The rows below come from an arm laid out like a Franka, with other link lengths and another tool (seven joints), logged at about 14 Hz.
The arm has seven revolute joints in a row. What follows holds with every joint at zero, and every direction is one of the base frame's.
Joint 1 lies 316.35 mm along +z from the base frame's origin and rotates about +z.
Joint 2 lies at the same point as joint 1 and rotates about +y.
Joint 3 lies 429.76 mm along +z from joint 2 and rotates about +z.
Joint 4 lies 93.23 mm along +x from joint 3 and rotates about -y.
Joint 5 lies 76.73 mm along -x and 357.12 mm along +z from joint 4 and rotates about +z.
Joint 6 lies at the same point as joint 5 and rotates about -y.
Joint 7 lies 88 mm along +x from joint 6 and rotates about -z.
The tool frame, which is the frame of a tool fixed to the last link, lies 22 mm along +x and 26 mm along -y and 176.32 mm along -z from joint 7; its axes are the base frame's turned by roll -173.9, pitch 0 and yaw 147.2 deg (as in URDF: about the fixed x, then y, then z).
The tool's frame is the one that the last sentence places.
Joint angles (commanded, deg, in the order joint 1, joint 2, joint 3, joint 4, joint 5, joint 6, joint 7), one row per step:
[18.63 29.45 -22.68 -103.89 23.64 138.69 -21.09]
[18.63 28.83 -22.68 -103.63 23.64 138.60 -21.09]
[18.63 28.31 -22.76 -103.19 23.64 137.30 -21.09]
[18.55 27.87 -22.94 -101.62 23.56 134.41 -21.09]
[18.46 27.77 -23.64 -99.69 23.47 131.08 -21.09]
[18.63 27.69 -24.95 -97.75 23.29 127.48 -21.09]
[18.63 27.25 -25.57 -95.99 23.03 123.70 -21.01]
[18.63 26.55 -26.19 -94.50 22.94 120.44 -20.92]
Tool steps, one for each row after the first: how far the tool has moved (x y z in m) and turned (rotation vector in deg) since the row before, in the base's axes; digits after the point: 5 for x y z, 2 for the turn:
[0.00130 0.00044 0.00930 0.22 -0.76 0.06]
[-0.00084 0.00109 0.00673 0.49 0.30 0.18]
[0.00133 0.00211 0.01121 0.76 0.77 0.50]
[0.00167 -0.00287 0.01026 0.49 1.08 0.19]
[0.00024 -0.00604 0.01105 0.19 1.28 0.01]
[-0.00191 -0.00085 0.01238 0.58 1.41 0.40]
[-0.00274 -0.00169 0.01469 0.66 0.92 0.19]

